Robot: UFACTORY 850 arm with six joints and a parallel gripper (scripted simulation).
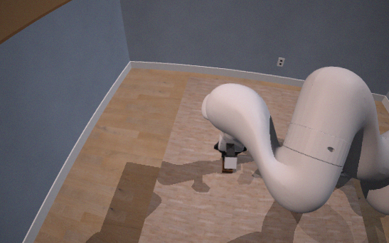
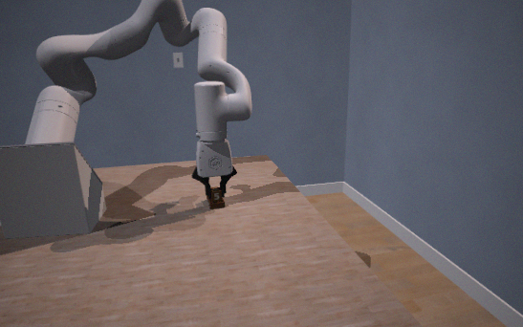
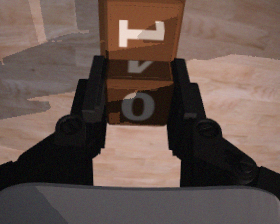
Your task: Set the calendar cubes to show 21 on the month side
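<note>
The brown wooden date cube lies 1 cm below my hand. From my hand the other things lie so: brown tray 4 cm below, 2 cm to the left.
</note>
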